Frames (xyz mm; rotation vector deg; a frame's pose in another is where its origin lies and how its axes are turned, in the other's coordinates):
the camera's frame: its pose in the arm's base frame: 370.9 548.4 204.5 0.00 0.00 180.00
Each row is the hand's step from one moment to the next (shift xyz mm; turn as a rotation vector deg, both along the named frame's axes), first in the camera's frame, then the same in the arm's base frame.
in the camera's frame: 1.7 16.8 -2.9 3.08 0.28 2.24
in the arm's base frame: -1.7 -16.8 -2.9 -3.08 -0.28 2.24
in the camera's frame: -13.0 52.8 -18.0 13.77 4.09 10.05
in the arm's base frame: 13.0 -52.8 -18.0 -13.77 -4.09 10.05
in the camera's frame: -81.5 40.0 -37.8 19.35 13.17 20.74
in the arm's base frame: 81.5 -40.0 -37.8 -19.35 -13.17 20.74
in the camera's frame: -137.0 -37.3 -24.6 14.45 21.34 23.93
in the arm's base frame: 137.0 37.3 -24.6 -14.45 -21.34 23.93
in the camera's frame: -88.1 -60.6 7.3 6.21 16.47 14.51
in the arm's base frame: 88.1 60.6 7.3 -6.21 -16.47 14.51
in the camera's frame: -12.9 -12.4 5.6 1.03 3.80 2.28
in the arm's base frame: 12.9 12.4 5.6 -1.03 -3.80 2.28
